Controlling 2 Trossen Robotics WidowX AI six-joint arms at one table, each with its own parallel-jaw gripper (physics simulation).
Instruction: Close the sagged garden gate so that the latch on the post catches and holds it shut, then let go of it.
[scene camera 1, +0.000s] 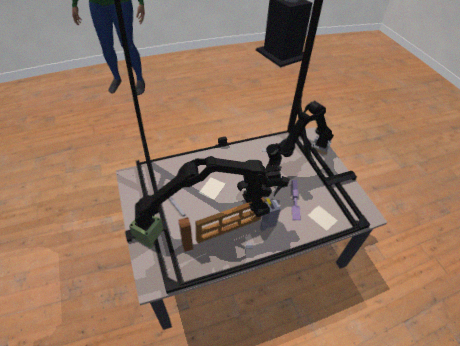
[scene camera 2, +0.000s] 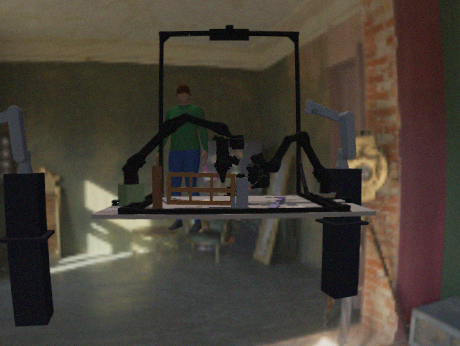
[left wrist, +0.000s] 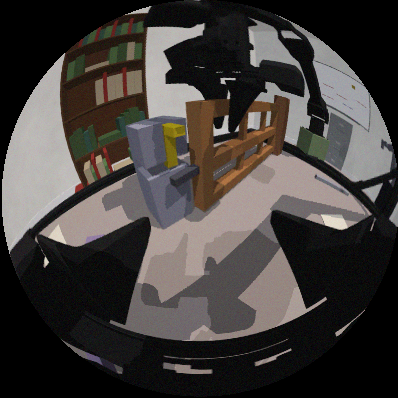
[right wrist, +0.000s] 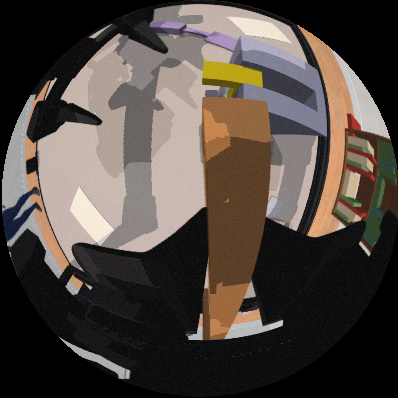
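The brown gate stands upright between the brown post and the grey latch post. A yellow latch is on the grey post. A dark bar spans the gate's end and that post, below the latch head; whether it is caught is unclear. My right gripper is shut on the gate's top rail near the latch end. My left gripper is open and empty, back from the gate.
A purple tool lies beyond the grey post. Pale cards and a thin grey rod lie on the table. The right arm stands on a green block. Black frame rails run along the table's edges.
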